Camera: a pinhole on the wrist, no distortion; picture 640 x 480 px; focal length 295.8 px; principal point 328.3 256.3 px. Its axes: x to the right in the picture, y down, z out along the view. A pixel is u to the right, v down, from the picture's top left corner.
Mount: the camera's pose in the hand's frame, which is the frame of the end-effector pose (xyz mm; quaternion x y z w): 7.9 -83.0 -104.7 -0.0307 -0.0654 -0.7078 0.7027
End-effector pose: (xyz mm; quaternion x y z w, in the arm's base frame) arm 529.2 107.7 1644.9 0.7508 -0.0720 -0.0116 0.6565
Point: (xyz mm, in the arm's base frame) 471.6 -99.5 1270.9
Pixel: 598.2 212.6
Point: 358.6 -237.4 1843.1
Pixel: 159.9 196.1
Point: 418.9 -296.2 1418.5
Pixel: 413.0 224.5
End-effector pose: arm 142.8 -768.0 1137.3 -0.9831 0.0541 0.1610 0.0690
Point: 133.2 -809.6 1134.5
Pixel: 57.8 237.0
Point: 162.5 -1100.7 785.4
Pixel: 54.5 373.5
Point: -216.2 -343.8 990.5
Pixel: 575.5 21.6
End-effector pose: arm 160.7 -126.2 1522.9 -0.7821 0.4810 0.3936 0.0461
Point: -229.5 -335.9 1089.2
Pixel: 170.6 449.0
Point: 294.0 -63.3 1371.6
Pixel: 583.5 435.1
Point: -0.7 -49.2 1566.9
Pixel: 132.6 103.0
